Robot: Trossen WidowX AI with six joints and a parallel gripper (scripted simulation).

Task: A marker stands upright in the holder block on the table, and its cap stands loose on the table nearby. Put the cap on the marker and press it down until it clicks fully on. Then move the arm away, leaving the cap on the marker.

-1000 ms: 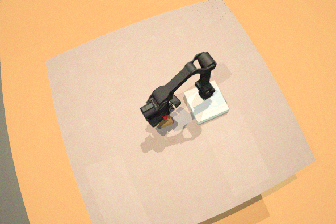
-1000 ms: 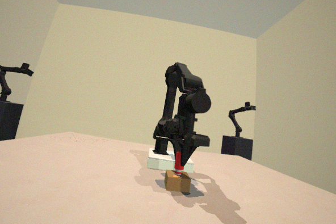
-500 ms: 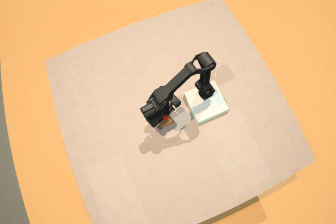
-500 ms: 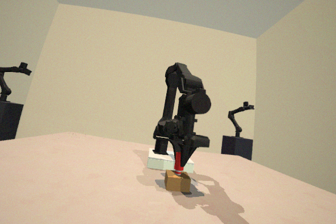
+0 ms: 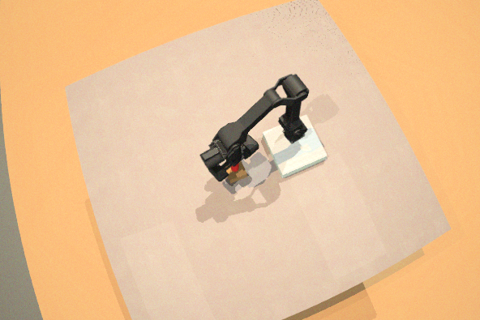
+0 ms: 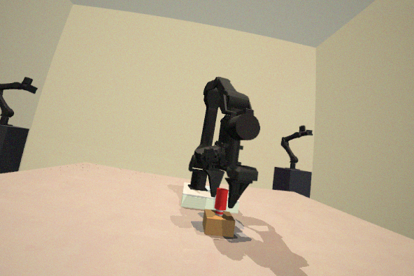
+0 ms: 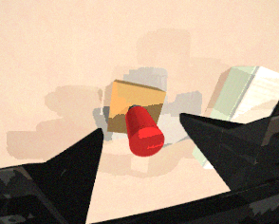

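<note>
My gripper tip is 1 cm below the red cap. From my gripper tip the other things lie so: orange holder block 5 cm below.
</note>
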